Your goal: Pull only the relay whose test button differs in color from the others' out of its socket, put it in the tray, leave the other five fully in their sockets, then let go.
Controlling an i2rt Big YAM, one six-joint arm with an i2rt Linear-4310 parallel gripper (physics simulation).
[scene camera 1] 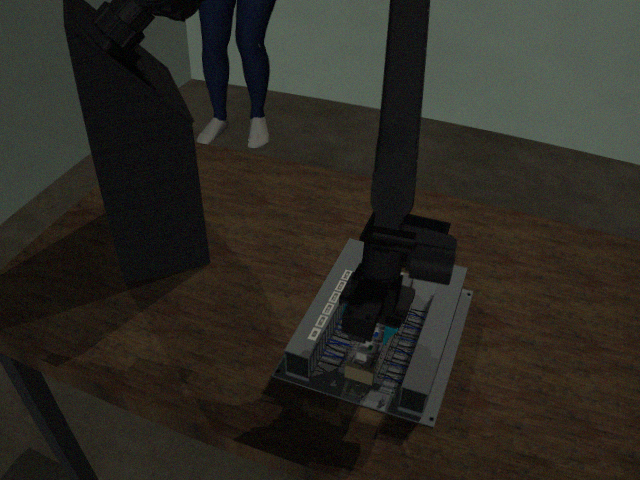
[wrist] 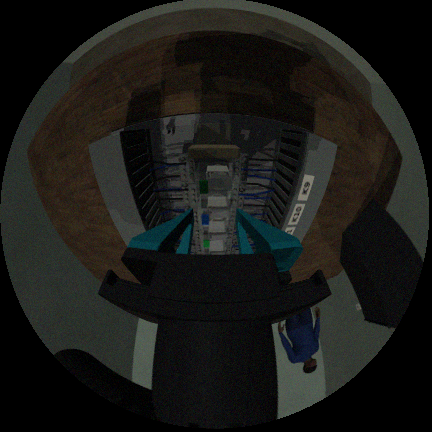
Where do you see a grey panel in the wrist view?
254,135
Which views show the gripper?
Scene camera 1 and the wrist view: all of them.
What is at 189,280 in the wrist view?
The gripper.
